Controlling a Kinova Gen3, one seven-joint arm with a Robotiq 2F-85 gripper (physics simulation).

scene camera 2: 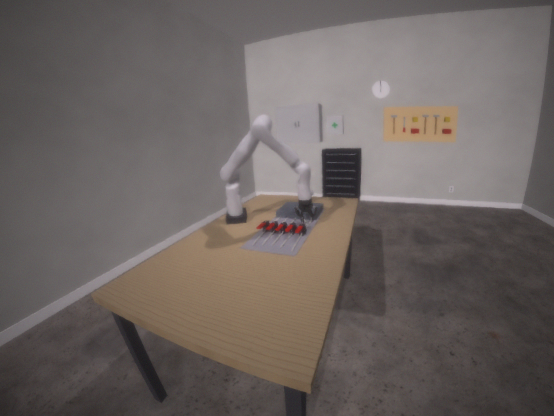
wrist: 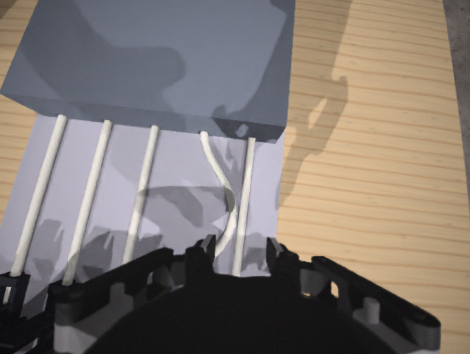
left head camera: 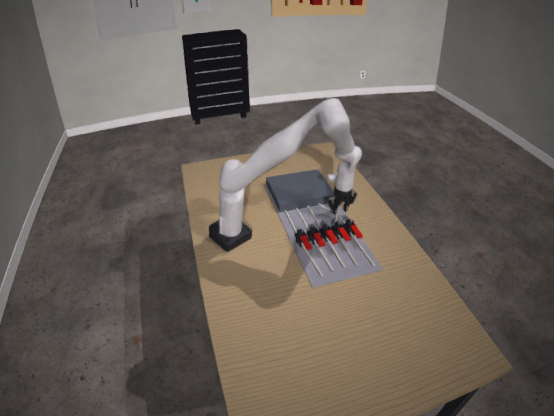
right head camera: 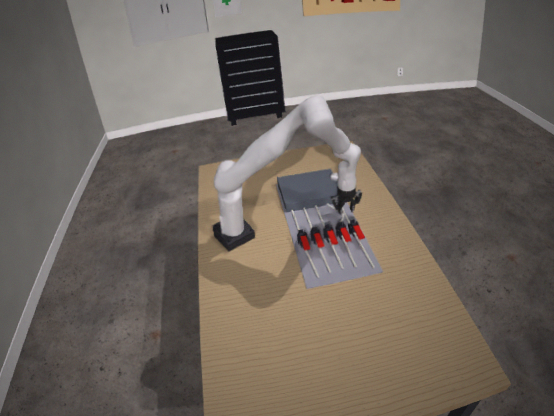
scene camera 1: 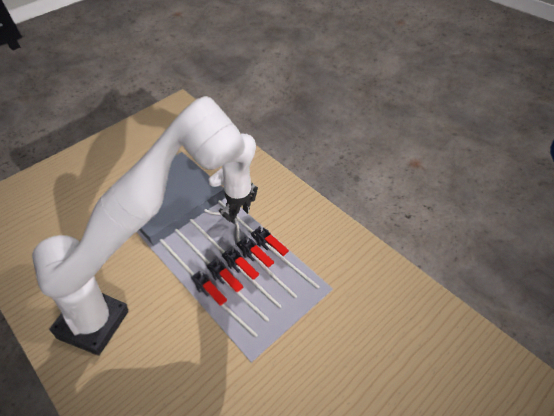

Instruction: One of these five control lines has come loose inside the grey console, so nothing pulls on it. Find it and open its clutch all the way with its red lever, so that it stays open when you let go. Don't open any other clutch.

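Frame: origin at the arm's base, x ahead, y down, z left, level; millimetres.
Where they show: gripper, fingertip midpoint: (scene camera 2: pixel 307 222) (wrist: pixel 240 246) (left head camera: pixel 340 212) (right head camera: pixel 346 212) (scene camera 1: pixel 240 216); arm's base, link origin: (scene camera 2: pixel 236 212) (left head camera: pixel 230 228) (right head camera: pixel 233 227) (scene camera 1: pixel 89 316).
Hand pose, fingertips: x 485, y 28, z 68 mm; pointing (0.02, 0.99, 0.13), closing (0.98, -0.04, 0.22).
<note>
Each offset is from my fingertips to the centre of the thing. "spot": to the spot under its first point. Level surfaces: height alone.
The grey console {dx -140, dy +5, dz +212 mm} (left head camera: pixel 300 189) (right head camera: pixel 302 190) (scene camera 1: pixel 182 195) (wrist: pixel 150 60) sits at the back of a pale board {dx -75, dy +28, dz -260 mm} (left head camera: pixel 327 279) (scene camera 1: pixel 252 350). Several white lines leave it. The fourth from the left in the wrist view, a slack line {spot: dx -14, dy +19, dz +29 mm} (wrist: pixel 233 210), bends toward the straight outer line {spot: dx -6, dy +19, dz +42 mm} (wrist: pixel 244 200); the others look straight. In scene camera 1, the slack line (scene camera 1: pixel 237 230) runs down toward the fourth black clutch {spot: dx -51, dy -25, dz -124 mm} (scene camera 1: pixel 246 247), whose red lever {dx -34, dy -1, dz -153 mm} (scene camera 1: pixel 262 256) (left head camera: pixel 344 233) lies flat like the others. My gripper (left head camera: pixel 341 210) (scene camera 1: pixel 237 216) (wrist: pixel 240 246) is partly open and empty above the last two lines, between console and clutches.
The neighbouring red levers {dx -89, dy -1, dz -161 mm} (scene camera 1: pixel 247 268) {dx +20, dy -1, dz -146 mm} (scene camera 1: pixel 276 245) lie close on either side of the fourth. The arm's black base (left head camera: pixel 230 235) (scene camera 1: pixel 90 325) stands left of the board on the wooden table {dy +30 mm} (left head camera: pixel 350 340). A black cabinet (left head camera: pixel 217 75) stands by the far wall.
</note>
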